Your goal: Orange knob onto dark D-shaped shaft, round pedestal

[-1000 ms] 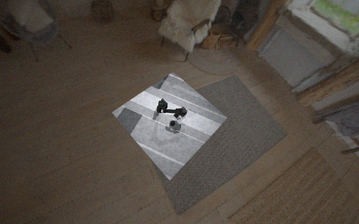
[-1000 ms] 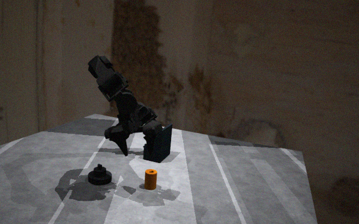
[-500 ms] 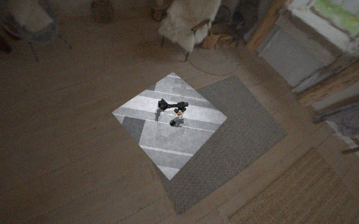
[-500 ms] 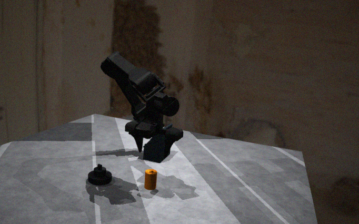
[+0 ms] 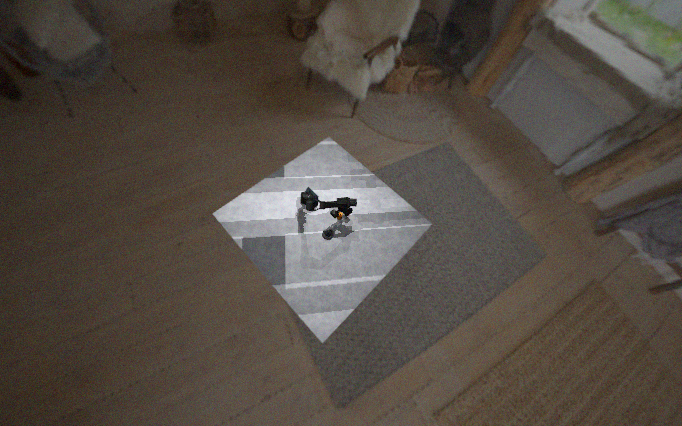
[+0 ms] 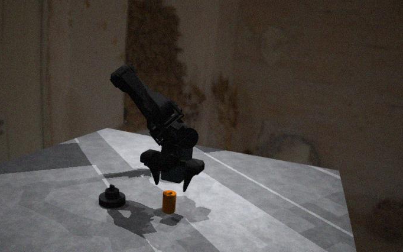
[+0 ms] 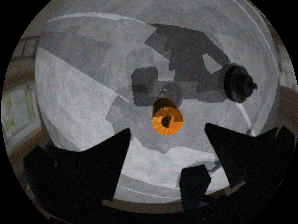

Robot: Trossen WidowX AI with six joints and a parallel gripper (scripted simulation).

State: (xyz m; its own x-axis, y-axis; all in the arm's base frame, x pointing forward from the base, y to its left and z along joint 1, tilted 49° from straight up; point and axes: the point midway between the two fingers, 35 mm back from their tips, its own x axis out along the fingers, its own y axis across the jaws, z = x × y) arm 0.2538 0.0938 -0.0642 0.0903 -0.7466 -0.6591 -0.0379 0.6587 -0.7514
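Right now the orange knob is 5 cm below my gripper tip. Also, from my gripper tip: dark round pedestal: 6 cm ahead, 18 cm to the right, 5 cm below.
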